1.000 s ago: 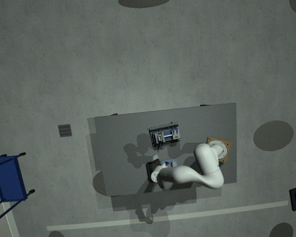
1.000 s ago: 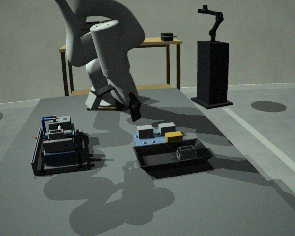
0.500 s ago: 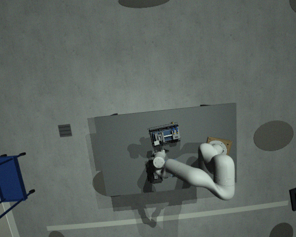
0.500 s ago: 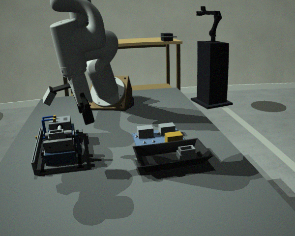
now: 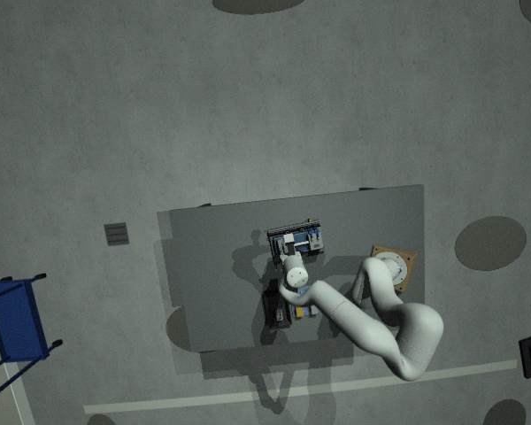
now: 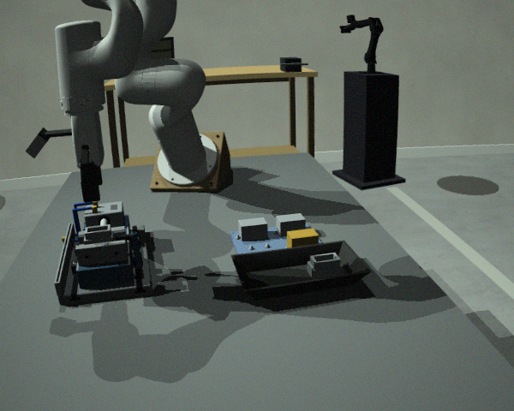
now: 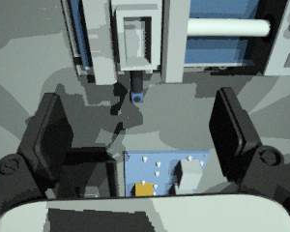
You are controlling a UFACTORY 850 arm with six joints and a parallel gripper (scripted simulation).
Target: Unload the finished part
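The white screw rod lies 120 mm below my hand, 90 mm behind it and 10 mm to the left of it. Also, from my hand: yellow block 420 mm to the left, 170 mm below, 50 mm ahead; then blue plate 380 mm to the left, 200 mm below.
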